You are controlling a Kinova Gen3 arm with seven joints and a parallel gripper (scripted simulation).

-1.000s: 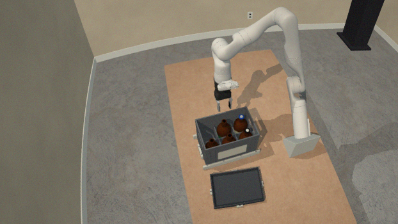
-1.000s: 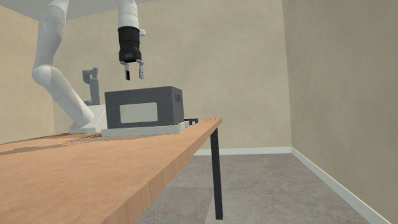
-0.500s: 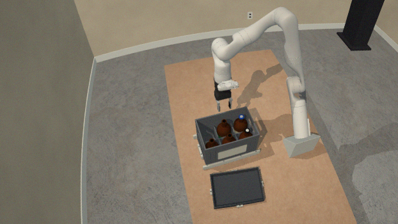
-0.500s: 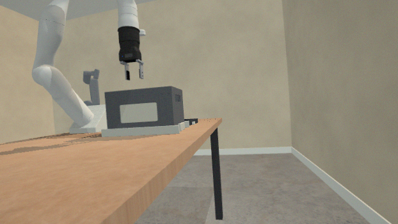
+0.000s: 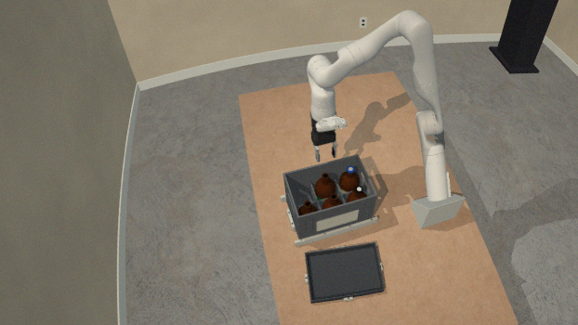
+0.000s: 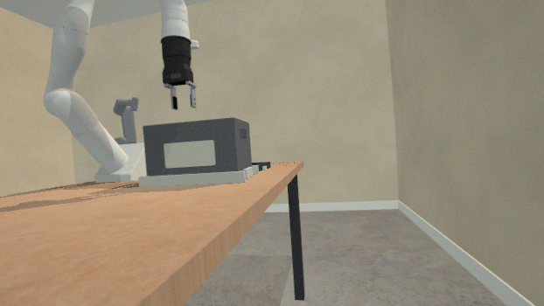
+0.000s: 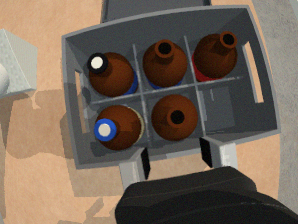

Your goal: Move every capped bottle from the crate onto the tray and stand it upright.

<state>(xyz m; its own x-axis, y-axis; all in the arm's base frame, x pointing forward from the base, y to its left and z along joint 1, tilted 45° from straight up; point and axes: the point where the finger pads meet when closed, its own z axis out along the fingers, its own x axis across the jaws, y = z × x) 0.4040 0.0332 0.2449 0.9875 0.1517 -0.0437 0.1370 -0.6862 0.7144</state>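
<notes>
My gripper is now 150 mm above the crate and 80 mm to the right of it. The rest, counted from my hand: dark tray: 340 mm to the left, 220 mm below, 10 mm behind.
</notes>
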